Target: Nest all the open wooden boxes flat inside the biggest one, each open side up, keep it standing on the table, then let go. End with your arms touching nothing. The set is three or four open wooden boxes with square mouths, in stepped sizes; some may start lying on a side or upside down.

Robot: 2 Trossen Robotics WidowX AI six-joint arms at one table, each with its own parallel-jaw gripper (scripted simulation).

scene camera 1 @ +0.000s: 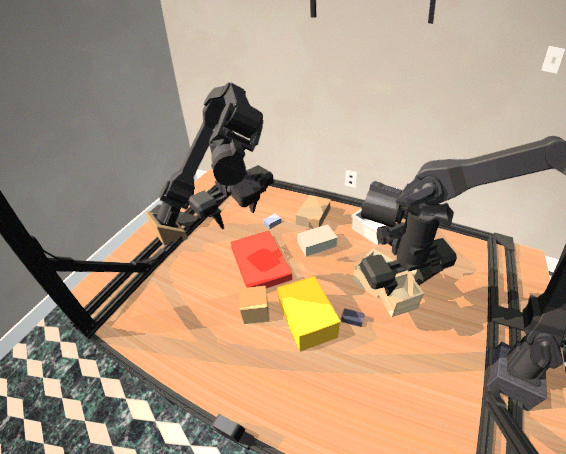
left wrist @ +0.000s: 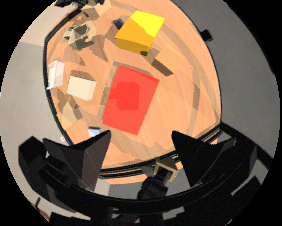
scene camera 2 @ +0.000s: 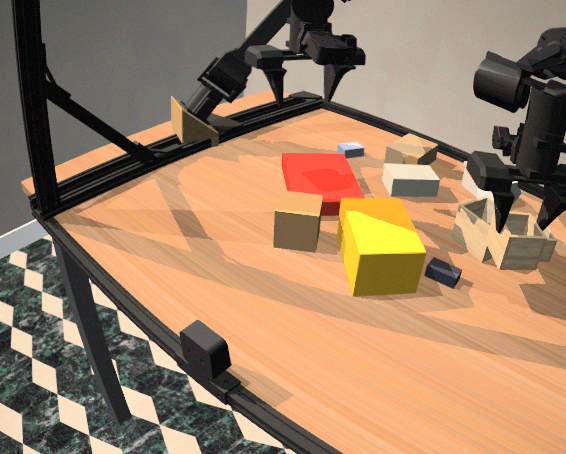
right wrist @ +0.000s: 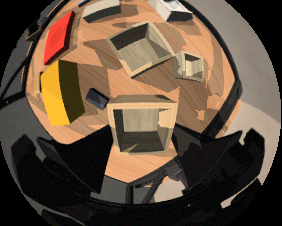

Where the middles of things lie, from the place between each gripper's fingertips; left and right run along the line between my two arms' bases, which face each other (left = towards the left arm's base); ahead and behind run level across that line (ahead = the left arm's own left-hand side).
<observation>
I see my right gripper 6 cm above the middle-sized wooden box (scene camera 1: 407, 300). From my right hand the other things lie so: biggest wooden box (right wrist: 137, 45): 8 cm ahead, 8 cm to the left, 11 cm below; then dark block (scene camera 2: 437, 270): 5 cm behind, 8 cm to the left, 12 cm below; then smallest wooden box (right wrist: 194, 64): 13 cm ahead, 1 cm to the right, 11 cm below.
Now: the red block (scene camera 2: 330, 175) 17 cm below my left hand, 3 cm to the right of it and 2 cm ahead of it. Round my left hand: tan cube (scene camera 2: 296, 220) (16 cm below, 11 cm to the right, 11 cm behind); then pale block (scene camera 2: 401, 180) (17 cm below, 15 cm ahead, 13 cm to the right); then yellow block (scene camera 2: 382, 253) (22 cm to the right, 15 cm below, 7 cm behind).
</observation>
